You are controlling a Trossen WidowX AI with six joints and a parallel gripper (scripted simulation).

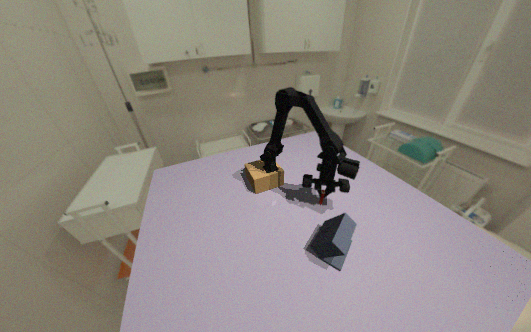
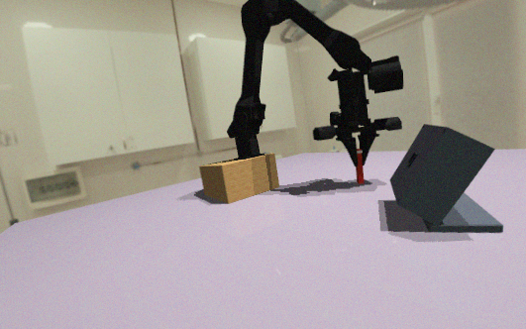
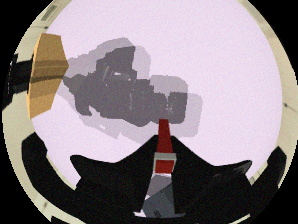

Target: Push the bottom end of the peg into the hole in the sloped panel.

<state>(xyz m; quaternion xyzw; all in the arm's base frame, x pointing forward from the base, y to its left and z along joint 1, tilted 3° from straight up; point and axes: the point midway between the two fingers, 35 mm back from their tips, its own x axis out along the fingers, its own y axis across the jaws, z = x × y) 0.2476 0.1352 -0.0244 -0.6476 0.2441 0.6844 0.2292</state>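
Now: the dark grey sloped panel 180 mm ahead of my gripper tip, 100 mm to the right of it and 20 mm above it. Round my gripper tip: red peg 20 mm above.
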